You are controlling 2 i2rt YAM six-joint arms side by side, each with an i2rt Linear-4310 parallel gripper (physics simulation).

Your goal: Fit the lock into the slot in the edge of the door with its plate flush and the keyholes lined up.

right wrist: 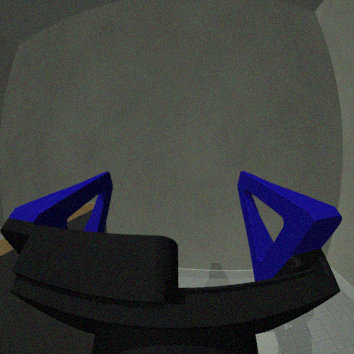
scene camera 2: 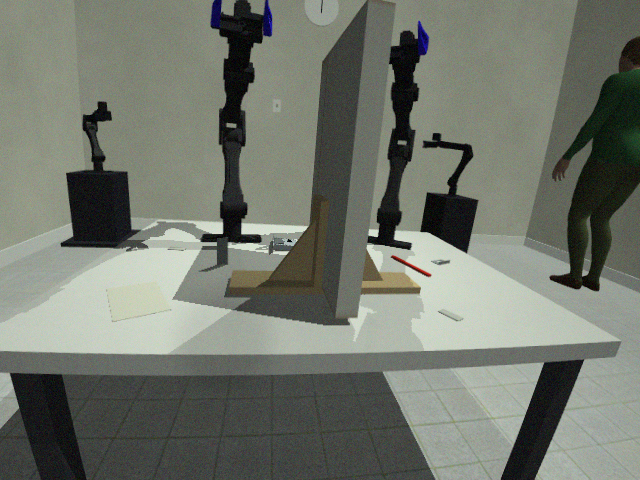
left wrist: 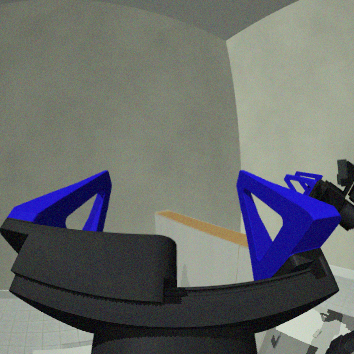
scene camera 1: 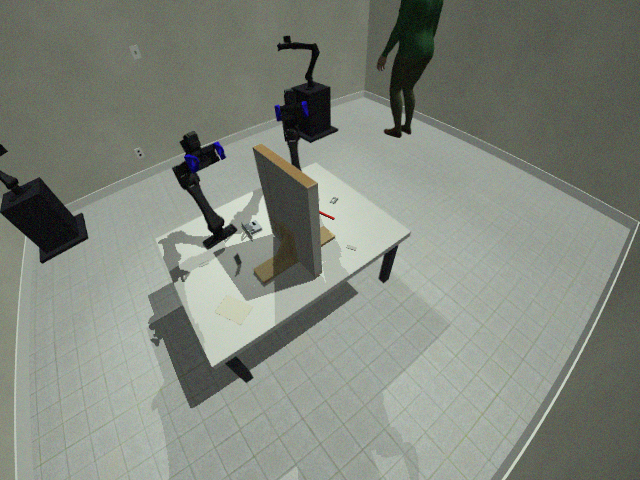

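Where they show: left gripper, fingertip midpoint: (scene camera 2: 399, 23) (left wrist: 173, 177) (scene camera 1: 290, 107); right gripper, fingertip midpoint: (right wrist: 174, 178) (left wrist: 290, 174) (scene camera 1: 210, 154); left arm's base, origin of the base link: (scene camera 2: 385, 243); right arm's base, origin of the base link: (scene camera 2: 232, 239) (scene camera 1: 220, 236).
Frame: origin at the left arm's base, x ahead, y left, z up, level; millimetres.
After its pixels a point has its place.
The grey door (scene camera 1: 289, 206) @(y -59, x 559, z 378 mm) (scene camera 2: 343, 155) @(y -18, x 629, z 316 mm) (left wrist: 207, 252) @(y -64, x 466, z 512 mm) (right wrist: 30, 310) @(y -136, x 430, z 453 mm) stands upright on the table; its slot is hidden. The lock (scene camera 1: 253, 227) @(y -289, x 288, z 20 mm) (scene camera 2: 283, 244) @(y -284, x 312, z 20 mm), a small silvery metal piece, lies on the table behind the door, near the base of my right arm. My right gripper (scene camera 1: 206, 156) @(y -301, x 542, z 648 mm) (scene camera 2: 241, 14) (left wrist: 290, 174) @(y -301, x 542, z 648 mm) (right wrist: 174, 178) @(y -301, x 542, z 648 mm) is open and empty, raised high above the table. My left gripper (scene camera 1: 291, 110) @(y -2, x 277, z 668 mm) (left wrist: 173, 177) @(y -2, x 277, z 668 mm) is also open, empty and high; in scene camera 2 the door hides part of it. Neither is near the lock.
Wooden braces (scene camera 1: 276, 266) @(y -169, x 584, z 19 mm) (scene camera 2: 302, 258) @(y -117, x 547, z 74 mm) hold the door. A red rod (scene camera 1: 326, 214) @(y 139, x 249, z 9 mm) (scene camera 2: 410, 265) @(y 117, x 234, z 5 mm) and small flat pieces lie to its right. A cream sheet (scene camera 1: 233, 310) @(y -382, x 789, z 1 mm) (scene camera 2: 136, 300) @(y -376, x 790, z 1 mm) and a small upright grey block (scene camera 1: 237, 259) @(y -363, x 526, z 44 mm) (scene camera 2: 222, 251) @(y -362, x 525, z 38 mm) are to its left.
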